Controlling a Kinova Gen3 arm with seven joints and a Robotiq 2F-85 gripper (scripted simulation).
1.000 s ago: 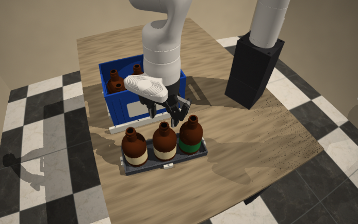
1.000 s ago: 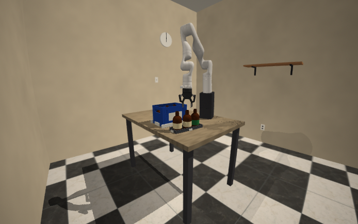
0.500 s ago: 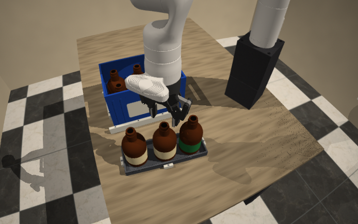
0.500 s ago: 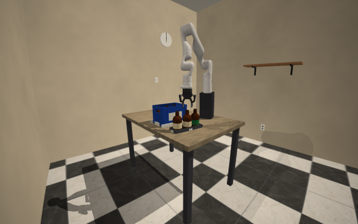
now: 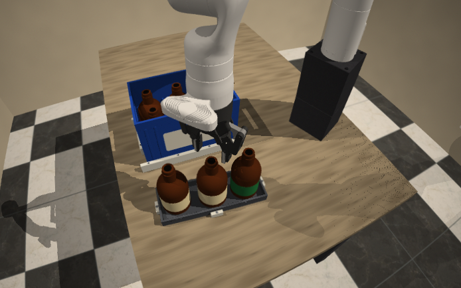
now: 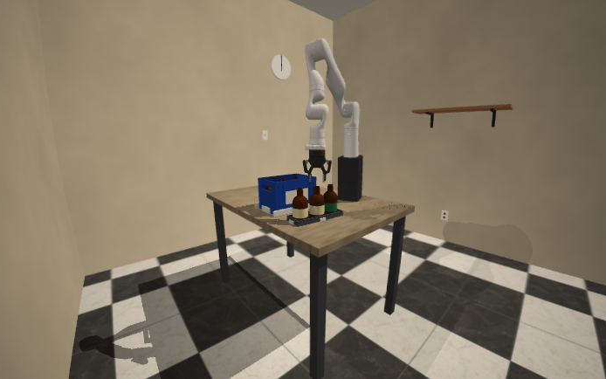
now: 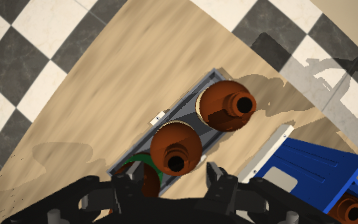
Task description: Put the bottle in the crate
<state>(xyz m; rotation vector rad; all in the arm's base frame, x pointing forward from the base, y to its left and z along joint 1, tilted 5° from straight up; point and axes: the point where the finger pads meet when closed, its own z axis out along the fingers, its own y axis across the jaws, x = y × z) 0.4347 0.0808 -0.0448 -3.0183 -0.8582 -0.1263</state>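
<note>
The dark grey tray is 180 mm below my hand. Round my hand: blue crate 240 mm to the right, 110 mm below, 30 mm behind.
</note>
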